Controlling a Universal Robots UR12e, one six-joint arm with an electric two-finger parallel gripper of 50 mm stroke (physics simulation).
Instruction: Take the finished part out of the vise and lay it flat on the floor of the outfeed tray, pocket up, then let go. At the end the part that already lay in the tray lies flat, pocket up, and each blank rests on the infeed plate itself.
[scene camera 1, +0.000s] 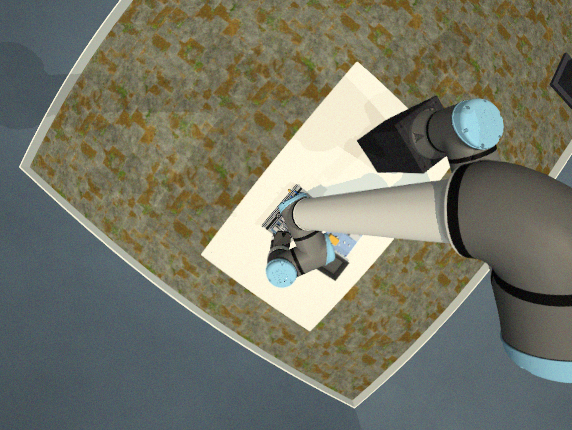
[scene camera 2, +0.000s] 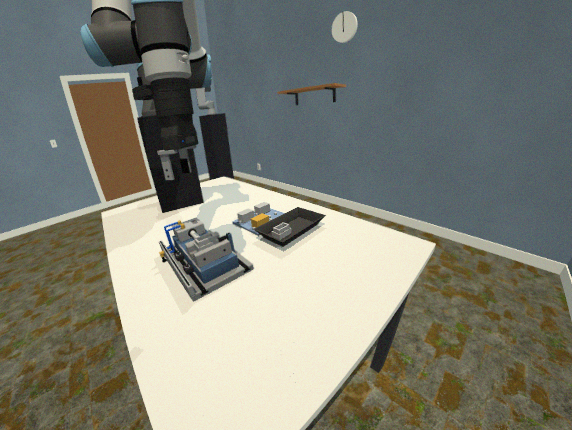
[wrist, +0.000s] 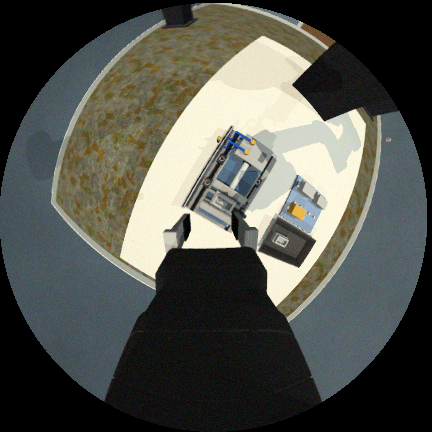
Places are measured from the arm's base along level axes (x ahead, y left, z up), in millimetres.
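Pixels of known places: gripper, fingertip midpoint: (scene camera 2: 179, 176) (wrist: 210, 220); arm's base, link origin: (scene camera 1: 430, 134).
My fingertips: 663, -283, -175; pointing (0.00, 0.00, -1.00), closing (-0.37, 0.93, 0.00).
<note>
Ahead of a thing's pixels: the offset from my fingertips to its middle, as dx, dy, dz. "spot": to the spot under its first point. Level surfaces: height alone.
My gripper (scene camera 2: 177, 172) (wrist: 210, 220) is open and empty, high above the table near the vise. The vise {-72, +40, -246} (scene camera 2: 220, 268) (wrist: 239, 172) stands on the table, partly hidden by my arm in scene camera 1. The finished part {-5, +31, -198} (scene camera 2: 204, 241) (wrist: 223, 201) is a grey block between its jaws, pocket up. The black outfeed tray (scene camera 2: 306, 226) (wrist: 300, 251) holds another grey part {+51, +289, -266} (scene camera 2: 281, 230) (wrist: 281, 240), which looks flat, pocket up. The blue infeed plate {-106, +355, -291} (wrist: 292, 198) bears an orange blank {-69, +307, -269} (scene camera 2: 260, 220) (wrist: 297, 211) and two grey blanks {-159, +315, -269} (scene camera 2: 245, 216) {-150, +405, -269} (scene camera 2: 262, 207) (wrist: 306, 188) (wrist: 319, 201); their exact contact is too small to tell.
The infeed plate adjoins the tray's side. Blue brackets {spot: -202, +14, -234} (scene camera 2: 171, 235) (wrist: 239, 140) with yellow tips rise at the vise's far end. The black robot pedestal (scene camera 1: 395, 145) (wrist: 340, 82) stands at the table's edge. The white table {dz -295} (scene camera 1: 300, 305) (scene camera 2: 280, 320) carries everything.
</note>
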